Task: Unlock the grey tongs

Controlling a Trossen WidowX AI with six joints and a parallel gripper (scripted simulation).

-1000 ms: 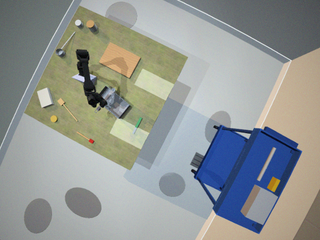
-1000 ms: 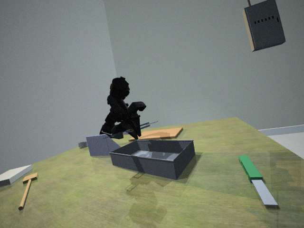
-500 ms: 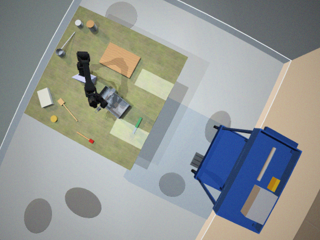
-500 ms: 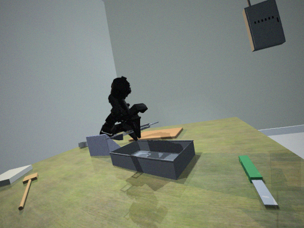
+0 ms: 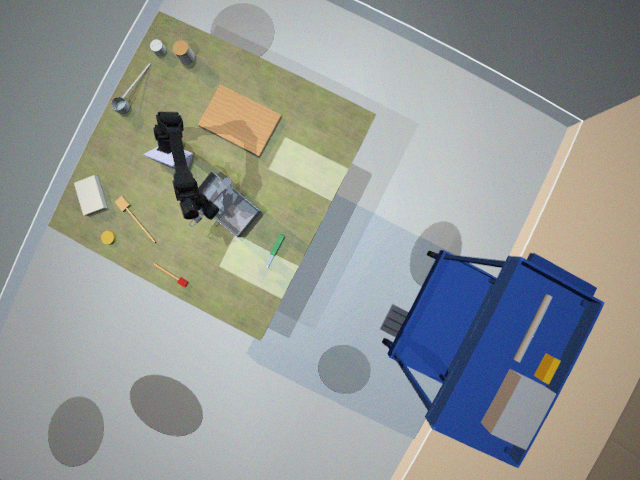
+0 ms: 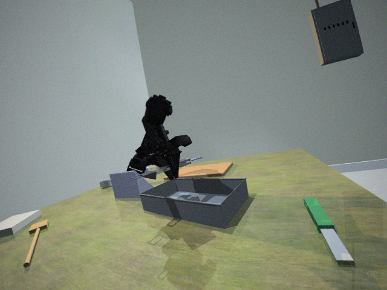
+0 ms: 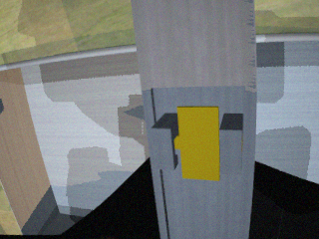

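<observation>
My gripper tip is now 40 mm below the yellow lock piece, 20 mm to the left of it and 20 mm past it. The rest, counted from my gripper tip: red-headed tool (400 mm to the right, 110 mm behind, 90 mm below); then roasting tin (70 mm below, 30 mm to the left, 30 mm ahead); then green-handled knife (330 mm ahead, 110 mm to the right, 90 mm below).
</observation>
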